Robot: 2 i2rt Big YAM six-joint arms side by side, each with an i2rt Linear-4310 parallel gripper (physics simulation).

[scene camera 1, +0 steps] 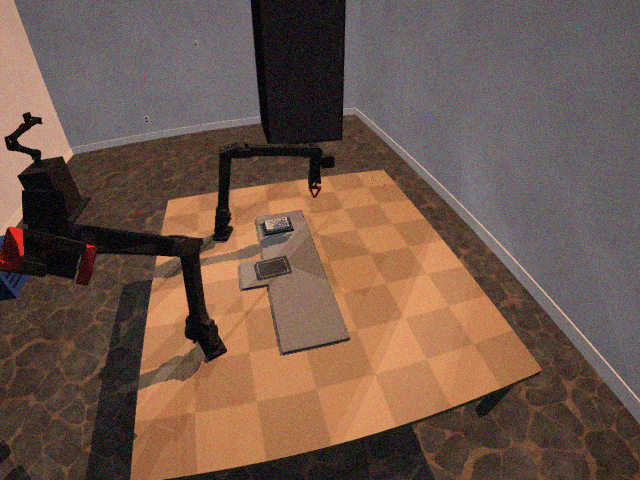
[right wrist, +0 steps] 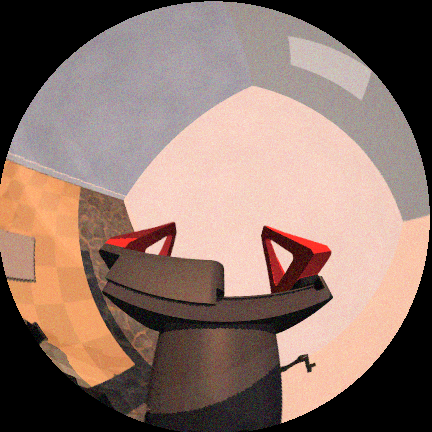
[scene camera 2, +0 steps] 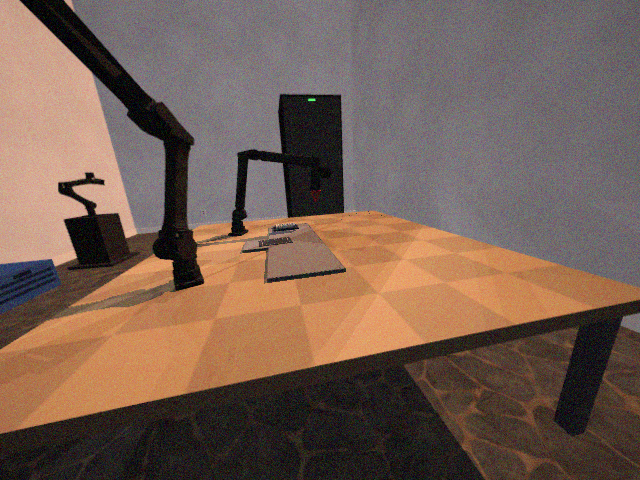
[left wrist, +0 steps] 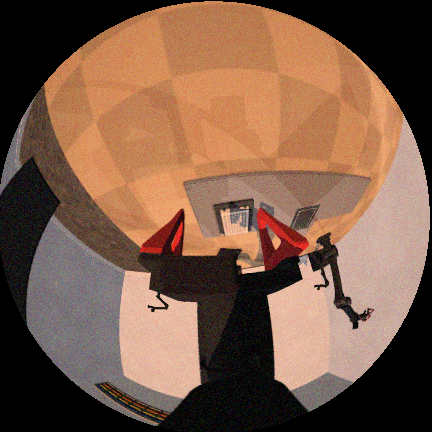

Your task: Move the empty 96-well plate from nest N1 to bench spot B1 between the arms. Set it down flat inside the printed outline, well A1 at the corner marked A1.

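Where they show: left gripper, fingertip midpoint: [scene camera 1: 313, 193] [scene camera 2: 315, 201] [left wrist: 221, 211]; right gripper, fingertip midpoint: [scene camera 1: 57, 269] [right wrist: 218, 228]; left arm's base, link origin: [scene camera 1: 223, 234] [scene camera 2: 239, 233] [left wrist: 228, 251]; right arm's base, link origin: [scene camera 1: 212, 345] [scene camera 2: 188, 281] [left wrist: 322, 236].
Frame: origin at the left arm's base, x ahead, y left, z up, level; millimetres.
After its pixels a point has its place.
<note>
The white 96-well plate [scene camera 1: 277, 223] @(x 302, y 77, z 38 mm) [scene camera 2: 285, 226] @(x 312, y 38, z 35 mm) [left wrist: 236, 220] @(x 312, y 77, z 35 mm) sits in the dark nest N1 [scene camera 1: 266, 231] @(x 258, y 14, z 27 mm) [left wrist: 218, 212] @(x 337, y 137, z 31 mm) at the far end of the grey board. Bench spot B1 [scene camera 1: 272, 267] @(x 340, y -247, z 15 mm) [scene camera 2: 275, 241] @(x 343, y -252, z 15 mm) [left wrist: 305, 218] @(x 348, y -259, z 15 mm) is a dark rectangle with a light printed outline, nearer the camera in scene camera 1; its A1 mark is too small to read. My left gripper [scene camera 1: 315, 195] @(x 496, y 189, z 177 mm) [scene camera 2: 315, 199] @(x 496, y 189, z 177 mm) [left wrist: 221, 211] @(x 496, y 189, z 177 mm) is open and empty, above the table to the right of the plate in scene camera 1. My right gripper [right wrist: 218, 228] @(x 292, y -1125, z 851 mm) is open and empty, facing a pale wall, away from the plate.
The grey board [scene camera 1: 310, 315] @(x 559, y -515, z 13 mm) [scene camera 2: 305, 259] @(x 564, y -521, z 13 mm) lies on the checkered wooden table [scene camera 1: 413, 361] @(x 980, y -699, z 0 mm) [scene camera 2: 361, 315] @(x 779, y -876, z 0 mm). The left arm's base stands beside the nest end, the right arm's base nearer the camera. A tall black cabinet [scene camera 1: 302, 72] [scene camera 2: 312, 149] stands behind the table.
</note>
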